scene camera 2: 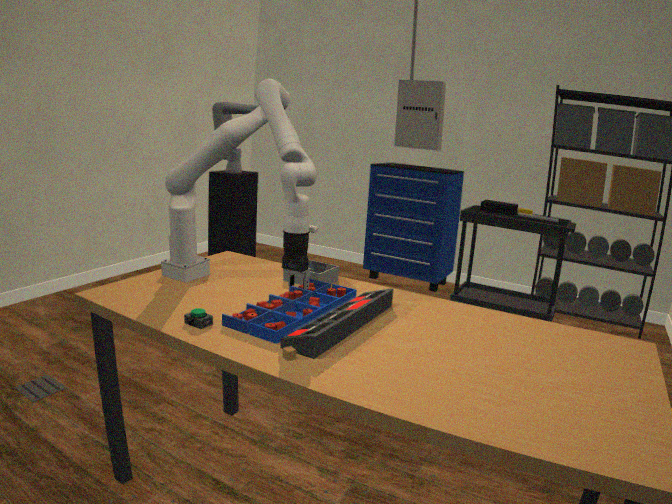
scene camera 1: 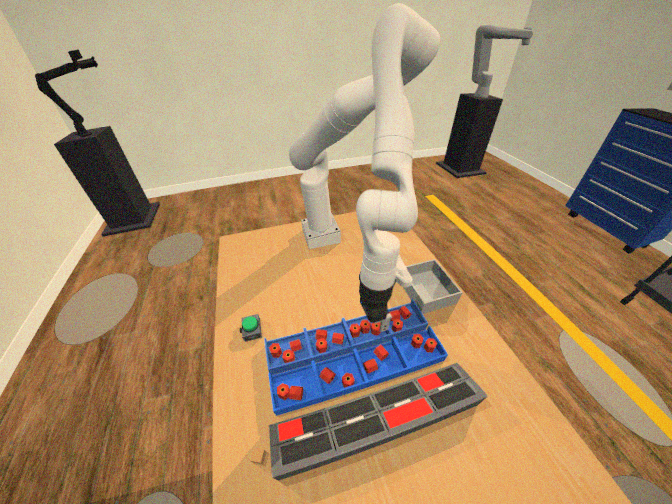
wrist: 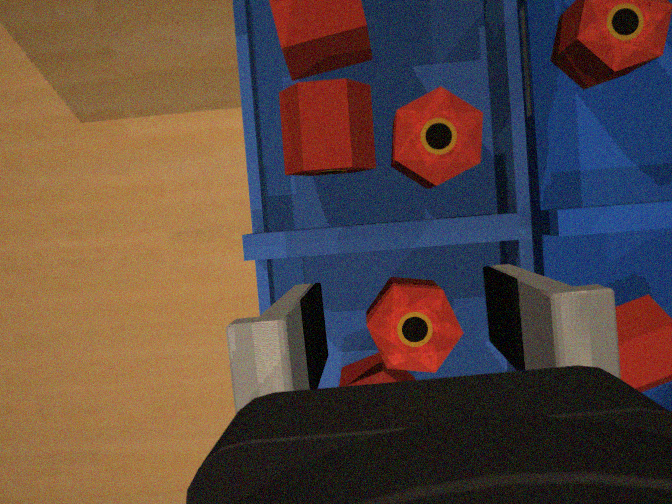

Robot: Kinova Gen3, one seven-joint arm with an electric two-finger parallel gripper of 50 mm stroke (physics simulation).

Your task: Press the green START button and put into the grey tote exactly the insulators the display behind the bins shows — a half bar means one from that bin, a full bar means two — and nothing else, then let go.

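Observation:
A blue tray (scene camera 1: 355, 355) of eight bins holds red hexagonal insulators. The dark display (scene camera 1: 374, 415) beside it shows lit red bars: a half bar (scene camera 1: 290, 429), a full bar (scene camera 1: 407, 412) and a half bar (scene camera 1: 430, 381). My gripper (wrist: 407, 328) is open and lowered into a bin in the row nearest the arm, its fingers on either side of an upright insulator (wrist: 414, 325) without touching it. It also shows in scene camera 1 (scene camera 1: 379, 324). The grey tote (scene camera 1: 433, 285) looks empty. The green START button (scene camera 1: 250, 324) sits left of the tray.
The neighbouring bin holds an upright insulator (wrist: 437, 135) and two lying ones (wrist: 325, 125). Another insulator (wrist: 643, 341) lies right of my right finger. A small tan block (scene camera 1: 258, 456) lies by the display's end. The tote stands close to the tray's corner.

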